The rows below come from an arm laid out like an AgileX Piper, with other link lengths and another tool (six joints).
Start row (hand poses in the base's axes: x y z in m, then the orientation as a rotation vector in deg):
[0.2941, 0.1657, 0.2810, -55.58, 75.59, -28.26]
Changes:
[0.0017, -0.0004, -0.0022, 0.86, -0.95, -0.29]
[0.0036, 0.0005, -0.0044, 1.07, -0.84, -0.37]
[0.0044, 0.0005, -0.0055, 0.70, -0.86, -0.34]
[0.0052, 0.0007, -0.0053, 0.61, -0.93, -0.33]
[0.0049, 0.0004, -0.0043, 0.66, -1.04, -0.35]
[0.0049, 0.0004, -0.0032, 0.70, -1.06, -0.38]
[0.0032, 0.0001, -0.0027, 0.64, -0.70, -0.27]
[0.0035, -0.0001, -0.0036, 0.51, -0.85, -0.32]
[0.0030, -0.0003, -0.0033, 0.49, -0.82, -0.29]
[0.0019, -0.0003, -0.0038, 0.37, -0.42, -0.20]
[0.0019, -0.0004, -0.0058, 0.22, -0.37, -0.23]
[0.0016, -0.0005, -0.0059, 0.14, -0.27, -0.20]
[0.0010, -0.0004, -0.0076, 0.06, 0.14, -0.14]
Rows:
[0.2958, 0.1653, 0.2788, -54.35, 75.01, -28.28]
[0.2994, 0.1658, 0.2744, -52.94, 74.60, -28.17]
[0.3038, 0.1663, 0.2689, -51.85, 74.10, -28.30]
[0.3090, 0.1670, 0.2636, -50.82, 73.51, -28.51]
[0.3139, 0.1674, 0.2593, -49.70, 72.84, -28.74]
[0.3188, 0.1678, 0.2561, -48.52, 72.17, -28.97]
[0.3220, 0.1679, 0.2534, -47.58, 71.76, -29.02]
[0.3255, 0.1678, 0.2498, -46.67, 71.21, -29.24]
[0.3285, 0.1675, 0.2465, -45.81, 70.67, -29.44]
[0.3304, 0.1672, 0.2427, -45.24, 70.44, -29.51]
[0.3323, 0.1668, 0.2369, -44.79, 70.24, -29.68]
[0.3339, 0.1663, 0.2310, -44.46, 70.10, -29.84]
[0.3349, 0.1659, 0.2234, -44.38, 70.30, -29.87]

